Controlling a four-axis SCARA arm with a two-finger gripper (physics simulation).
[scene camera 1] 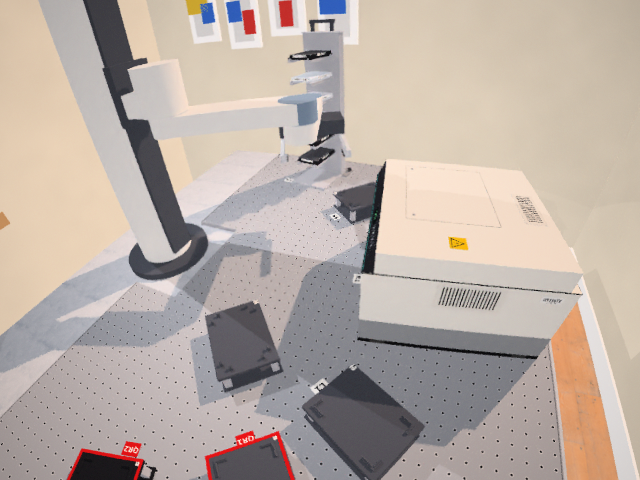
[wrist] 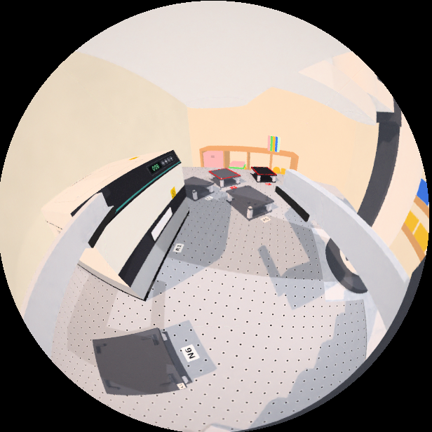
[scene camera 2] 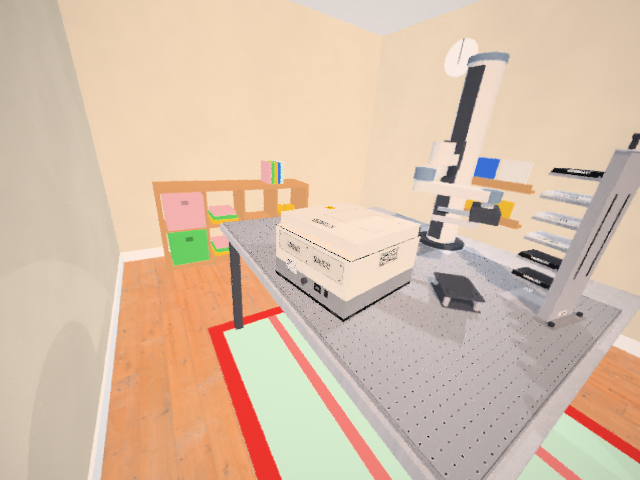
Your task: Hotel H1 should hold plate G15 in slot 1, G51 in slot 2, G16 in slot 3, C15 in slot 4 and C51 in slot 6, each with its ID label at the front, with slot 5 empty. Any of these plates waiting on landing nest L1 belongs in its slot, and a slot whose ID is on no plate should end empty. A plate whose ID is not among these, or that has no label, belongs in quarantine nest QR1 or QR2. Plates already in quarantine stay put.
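Places are measured from the arm's base along level axes (x left, y up, z ahead), in millimetres.
Pixels of known places: gripper, fingertip midpoint: (scene camera 1: 316, 156) (scene camera 2: 434, 212); arm's base, origin of the base link: (scene camera 1: 169, 251) (scene camera 2: 439, 241).
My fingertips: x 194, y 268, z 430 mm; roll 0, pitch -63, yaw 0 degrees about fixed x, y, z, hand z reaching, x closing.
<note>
Ahead of a thing's pixels: the offset from my fingertips to its top centre. "spot": to the spot under its first point.
Hotel H1 (scene camera 1: 323, 43) (scene camera 2: 594, 242) stands at the bench's far end. In scene view 2, its levels show a black plate @(dx +343, dy +207, dz -148 mm) (scene camera 2: 576, 172) at the top, three clear plates below, the uppermost @(dx +343, dy +136, dz -148 mm) (scene camera 2: 568, 196), and two black plates at the bottom, the lowest @(dx +343, dy -148, dz -148 mm) (scene camera 2: 532, 276). Their IDs are too small to read. My gripper (scene camera 1: 315, 149) (scene camera 2: 438, 214) (wrist: 191, 186) is open and empty, turned away from the hotel. A dark nest @(dx -476, dy -200, dz +262 mm) (scene camera 1: 364, 421) (wrist: 196, 187) has a label that seems to read L1, with no plate visible. QR1 @(spot: dx -601, dy -206, dz +125 mm) (scene camera 1: 250, 459) (wrist: 224, 174) looks bare; QR2 @(spot: dx -720, dy -206, dz -86 mm) (scene camera 1: 103, 467) (wrist: 263, 171) seems to hold a black plate.
A boxy cream instrument @(dx -93, dy -11, dz +359 mm) (scene camera 1: 465, 248) (scene camera 2: 346, 242) (wrist: 137, 225) stands on the perforated bench. The nest labelled N6 @(dx +194, dy -200, dz +74 mm) (scene camera 2: 457, 286) (wrist: 135, 362) lies between it and the hotel. Another dark nest @(dx -407, dy -196, dz -12 mm) (scene camera 1: 242, 341) (wrist: 250, 200) lies near the arm column (scene camera 1: 121, 129) (scene camera 2: 473, 118).
</note>
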